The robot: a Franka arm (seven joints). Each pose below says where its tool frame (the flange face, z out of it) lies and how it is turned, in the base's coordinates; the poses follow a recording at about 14 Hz.
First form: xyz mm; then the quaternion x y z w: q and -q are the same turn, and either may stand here.
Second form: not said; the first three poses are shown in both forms.
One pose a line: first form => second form
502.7 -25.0 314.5 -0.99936 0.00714 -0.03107 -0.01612 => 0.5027 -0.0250 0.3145 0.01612 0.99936 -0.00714 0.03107
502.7 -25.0 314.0 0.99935 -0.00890 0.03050 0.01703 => 0.5027 -0.0250 0.3140 0.01703 0.99935 -0.00890 0.03050
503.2 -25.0 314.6 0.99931 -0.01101 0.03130 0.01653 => 0.5032 -0.0250 0.3146 0.01653 0.99931 -0.01101 0.03130
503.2 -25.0 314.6 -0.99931 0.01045 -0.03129 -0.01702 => 0.5032 -0.0250 0.3146 0.01702 0.99931 -0.01045 0.03129
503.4 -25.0 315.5 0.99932 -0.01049 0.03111 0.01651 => 0.5034 -0.0250 0.3155 0.01651 0.99932 -0.01049 0.03111
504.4 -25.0 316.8 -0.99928 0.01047 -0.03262 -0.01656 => 0.5044 -0.0250 0.3168 0.01656 0.99928 -0.01047 0.03262
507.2 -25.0 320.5 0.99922 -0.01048 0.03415 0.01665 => 0.5072 -0.0250 0.3205 0.01665 0.99922 -0.01048 0.03415
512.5 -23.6 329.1 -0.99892 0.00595 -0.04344 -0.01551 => 0.5125 -0.0236 0.3291 0.01551 0.99892 -0.00595 0.04344
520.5 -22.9 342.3 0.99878 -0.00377 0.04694 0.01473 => 0.5205 -0.0229 0.3423 0.01473 0.99878 -0.00377 0.04694
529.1 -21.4 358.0 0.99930 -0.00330 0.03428 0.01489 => 0.5291 -0.0214 0.3580 0.01489 0.99930 -0.00330 0.03428
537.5 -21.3 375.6 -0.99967 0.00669 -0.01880 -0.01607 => 0.5375 -0.0213 0.3756 0.01607 0.99967 -0.00669 0.01880
